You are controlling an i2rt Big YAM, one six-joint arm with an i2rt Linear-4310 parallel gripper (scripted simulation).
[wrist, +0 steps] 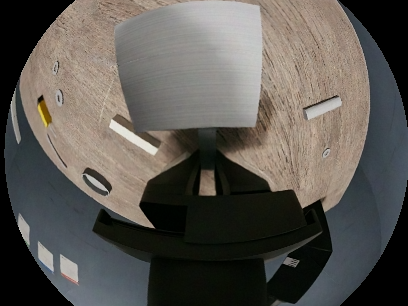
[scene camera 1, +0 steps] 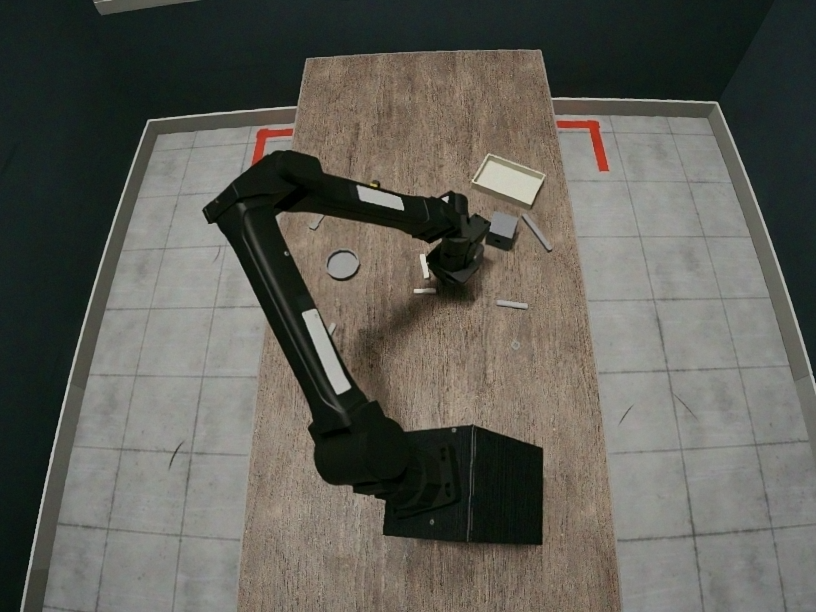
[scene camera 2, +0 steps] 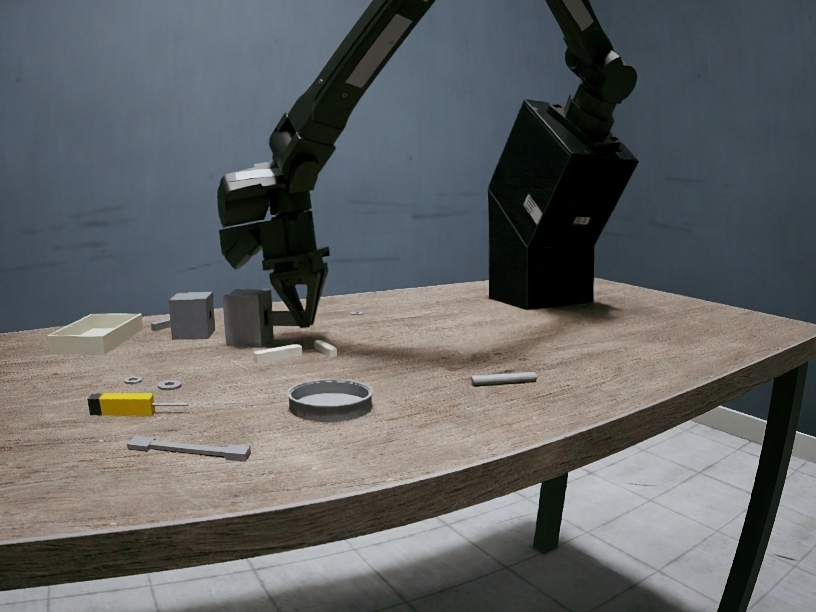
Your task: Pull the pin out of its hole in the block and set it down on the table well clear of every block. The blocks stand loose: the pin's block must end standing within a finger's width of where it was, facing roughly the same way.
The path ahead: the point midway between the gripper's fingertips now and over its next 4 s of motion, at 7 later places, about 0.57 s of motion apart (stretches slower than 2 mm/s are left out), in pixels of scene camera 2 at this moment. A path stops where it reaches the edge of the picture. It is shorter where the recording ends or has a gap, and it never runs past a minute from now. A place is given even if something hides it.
My gripper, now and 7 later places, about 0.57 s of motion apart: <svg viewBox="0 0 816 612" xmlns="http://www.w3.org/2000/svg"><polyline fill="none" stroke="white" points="306,326 305,326 307,327 310,326 311,326 315,326 315,326 319,326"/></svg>
